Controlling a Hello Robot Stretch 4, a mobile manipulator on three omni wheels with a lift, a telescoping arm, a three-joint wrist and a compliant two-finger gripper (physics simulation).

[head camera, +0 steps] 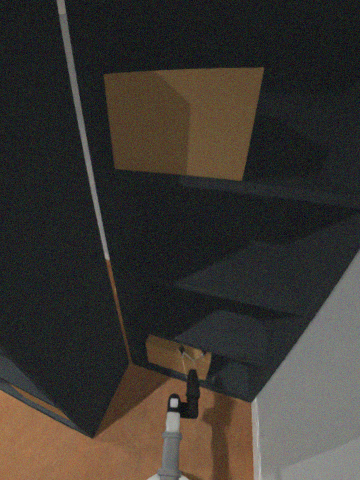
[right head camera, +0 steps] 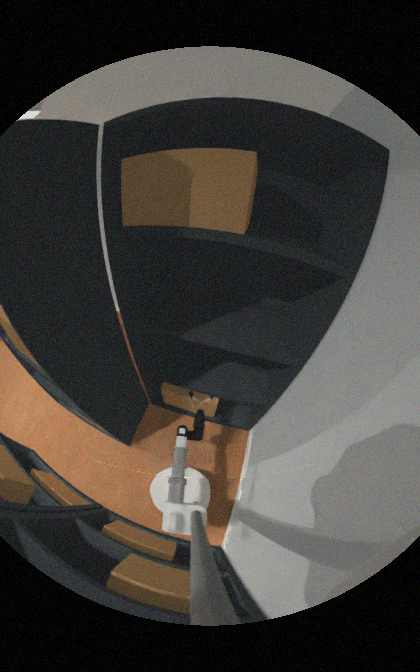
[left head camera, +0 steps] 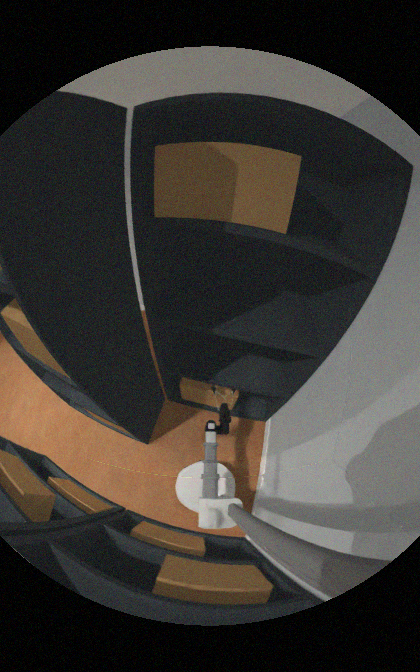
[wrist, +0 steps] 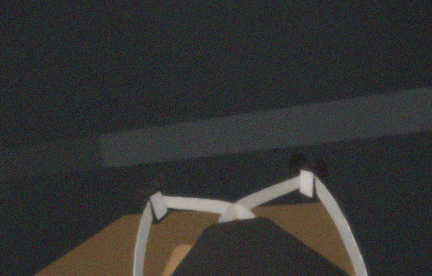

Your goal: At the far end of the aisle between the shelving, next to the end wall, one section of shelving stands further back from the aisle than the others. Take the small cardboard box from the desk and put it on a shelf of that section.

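Places are measured from the robot's base along level axes (x ahead, y left, z up), in millimetres.
Where they show: gripper, between the fingertips: (wrist: 229, 179).
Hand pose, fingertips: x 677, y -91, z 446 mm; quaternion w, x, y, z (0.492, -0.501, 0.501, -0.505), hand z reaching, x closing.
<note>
Each offset is from my fingertips to the top centre of the thing. "*": to the spot under its first point.
The set-back shelving section (head camera: 250, 270) (left head camera: 280, 315) (right head camera: 250, 315) (wrist: 250, 125) stands dark against the end wall. My gripper (head camera: 193, 351) (left head camera: 224, 390) (right head camera: 201, 397) (wrist: 229, 179) is open, its fingertips apart and nothing between them. In the head views it shows in front of the section's lower part, overlapping a cardboard box (head camera: 162, 352) (left head camera: 195, 390) (right head camera: 175, 395) (wrist: 100, 240) low in that section. A large cardboard box @[dz +1244, dx +169, dy +114 mm] (head camera: 150, 125) (left head camera: 195, 182) (right head camera: 155, 192) sits on an upper shelf. I cannot pick out the small cardboard box, and the desk does not show.
The end wall (head camera: 320, 360) (left head camera: 370, 350) (right head camera: 350, 375) is close on the right. The neighbouring section's dark side panel @[* dz +833, dx -122, dy +513 mm] (head camera: 50, 225) (left head camera: 65, 225) (right head camera: 50, 225) juts forward on the left. Opposite shelving behind my base holds several boxes, one of them a long box (left head camera: 212, 580) (right head camera: 150, 580).
</note>
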